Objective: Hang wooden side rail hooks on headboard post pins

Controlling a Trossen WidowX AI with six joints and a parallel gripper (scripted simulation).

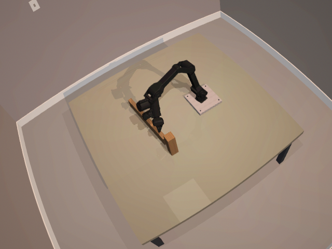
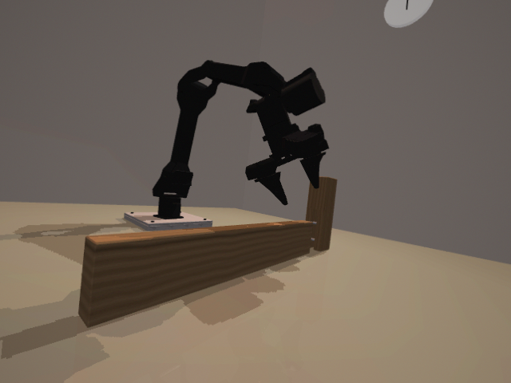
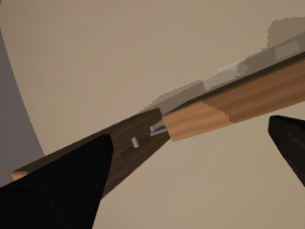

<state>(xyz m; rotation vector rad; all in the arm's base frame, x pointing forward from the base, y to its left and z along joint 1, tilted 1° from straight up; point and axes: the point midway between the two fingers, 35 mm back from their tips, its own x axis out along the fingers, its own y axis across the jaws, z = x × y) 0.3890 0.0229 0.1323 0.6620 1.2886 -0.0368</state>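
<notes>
Now: the headboard post 12 cm to the left of my gripper tip and 5 cm below it.
</notes>
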